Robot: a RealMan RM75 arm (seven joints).
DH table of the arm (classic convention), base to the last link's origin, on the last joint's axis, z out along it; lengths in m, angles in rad. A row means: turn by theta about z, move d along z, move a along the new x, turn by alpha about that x. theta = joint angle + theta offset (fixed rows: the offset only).
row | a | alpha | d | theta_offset
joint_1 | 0 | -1.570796 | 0.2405 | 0
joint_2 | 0 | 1.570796 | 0 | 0
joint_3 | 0 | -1.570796 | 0.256 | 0
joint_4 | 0 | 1.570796 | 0 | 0
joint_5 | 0 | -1.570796 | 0.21 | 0
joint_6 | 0 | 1.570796 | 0 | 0
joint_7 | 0 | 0 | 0.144 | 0
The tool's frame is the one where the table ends.
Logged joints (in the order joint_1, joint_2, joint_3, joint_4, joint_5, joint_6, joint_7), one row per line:
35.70, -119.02, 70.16, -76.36, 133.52, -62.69, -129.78
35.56, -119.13, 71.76, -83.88, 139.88, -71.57, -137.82
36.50, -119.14, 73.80, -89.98, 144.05, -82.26, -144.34
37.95, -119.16, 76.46, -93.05, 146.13, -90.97, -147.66
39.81, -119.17, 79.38, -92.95, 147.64, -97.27, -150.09
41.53, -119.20, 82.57, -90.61, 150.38, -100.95, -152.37
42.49, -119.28, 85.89, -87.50, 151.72, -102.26, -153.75
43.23, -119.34, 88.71, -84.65, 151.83, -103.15, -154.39
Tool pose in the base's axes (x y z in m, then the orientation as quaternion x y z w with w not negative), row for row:
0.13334, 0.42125, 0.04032, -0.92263, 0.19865, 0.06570, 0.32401
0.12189, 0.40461, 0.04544, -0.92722, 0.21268, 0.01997, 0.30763
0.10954, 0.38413, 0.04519, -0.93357, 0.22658, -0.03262, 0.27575
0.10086, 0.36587, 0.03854, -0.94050, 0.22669, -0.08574, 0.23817
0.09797, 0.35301, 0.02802, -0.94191, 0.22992, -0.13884, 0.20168
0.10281, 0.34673, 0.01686, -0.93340, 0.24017, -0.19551, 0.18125
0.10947, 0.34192, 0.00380, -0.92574, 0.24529, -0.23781, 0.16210
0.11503, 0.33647, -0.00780, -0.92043, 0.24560, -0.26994, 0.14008
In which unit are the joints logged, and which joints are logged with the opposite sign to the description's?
The joints are logged in degrees. Opposite sign: joint_2, joint_3, joint_5, joint_7.
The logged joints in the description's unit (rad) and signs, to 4 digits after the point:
0.6231, 2.0773, -1.2245, -1.3327, -2.3304, -1.0941, 2.2651
0.6206, 2.0792, -1.2524, -1.4640, -2.4414, -1.2491, 2.4054
0.6370, 2.0794, -1.2881, -1.5704, -2.5141, -1.4357, 2.5192
0.6624, 2.0797, -1.3345, -1.6240, -2.5504, -1.5877, 2.5772
0.6948, 2.0799, -1.3854, -1.6223, -2.5768, -1.6977, 2.6196
0.7248, 2.0804, -1.4411, -1.5814, -2.6246, -1.7619, 2.6594
0.7416, 2.0818, -1.4991, -1.5272, -2.6480, -1.7848, 2.6834
0.7545, 2.0829, -1.5483, -1.4774, -2.6499, -1.8003, 2.6946

